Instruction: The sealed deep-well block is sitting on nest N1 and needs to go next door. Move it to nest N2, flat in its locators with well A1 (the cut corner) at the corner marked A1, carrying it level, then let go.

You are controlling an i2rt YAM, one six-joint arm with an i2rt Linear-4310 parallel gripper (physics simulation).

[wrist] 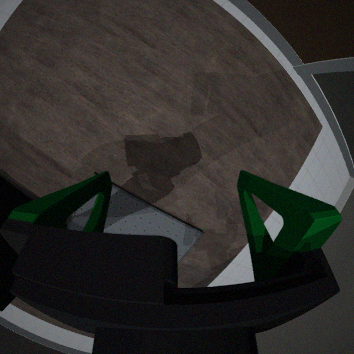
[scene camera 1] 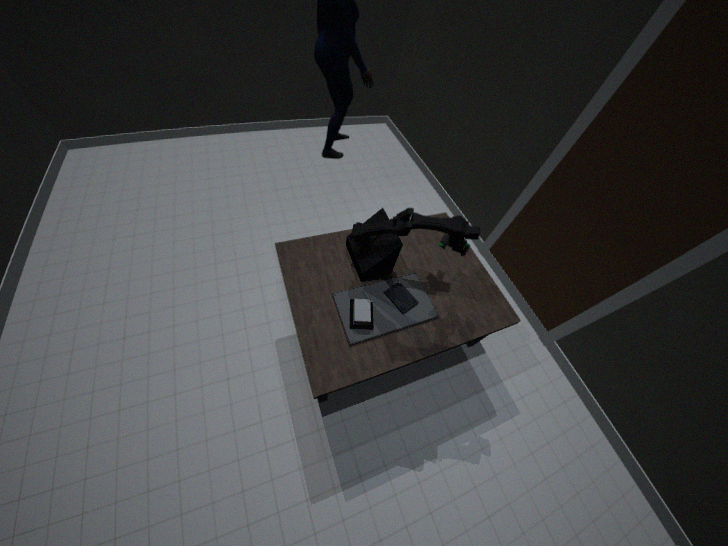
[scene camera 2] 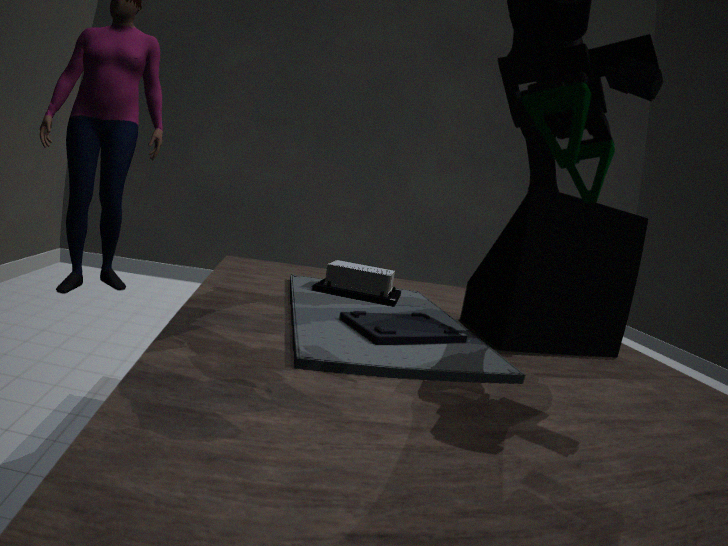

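Where they show: gripper, fingertip midpoint: [wrist: 174, 177] [scene camera 1: 453, 251] [scene camera 2: 580, 186]; arm's base, origin of the base link: [scene camera 1: 367, 239] [scene camera 2: 560, 260].
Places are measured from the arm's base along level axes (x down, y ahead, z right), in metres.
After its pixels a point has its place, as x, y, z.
Note:
The white deep-well block [scene camera 1: 362, 310] @(0.091, 0.348, 0.191) [scene camera 2: 359, 277] @(0.105, 0.359, 0.150) sits in a dark nest [scene camera 1: 361, 327] @(0.135, 0.415, 0.223) [scene camera 2: 381, 300] @(0.137, 0.321, 0.110) on the grey board. The other dark nest [scene camera 1: 401, 297] @(0.133, 0.345, -0.061) [scene camera 2: 411, 326] @(0.133, 0.333, -0.073), with raised corner locators, is empty and lies beside it, turned at an angle. The cut corner and the nest markings are too small to read. My gripper [scene camera 1: 455, 246] @(-0.096, 0.300, -0.350) [scene camera 2: 579, 182] @(-0.096, 0.300, -0.350) [wrist: 174, 177] @(-0.096, 0.300, -0.350) is open and empty, high above the table, off to the side of the board beyond the empty nest. The block does not show in the wrist view.
The grey board [scene camera 1: 383, 330] @(0.145, 0.472, 0.122) [scene camera 2: 329, 358] @(0.144, 0.485, -0.201) [wrist: 165, 227] @(0.145, 0.425, -0.187) lies on the wooden table [scene camera 1: 317, 364] @(0.157, 0.492, 0.491) [scene camera 2: 294, 458] @(0.157, 0.553, -0.399) [wrist: 100, 75] @(0.157, 0.151, -0.421), near the black arm base [scene camera 1: 374, 258] @(0.006, 0.127, 0.021) [scene camera 2: 558, 282] @(0.031, 0.090, -0.108). A person [scene camera 1: 335, 58] [scene camera 2: 114, 82] stands on the floor away from the table.

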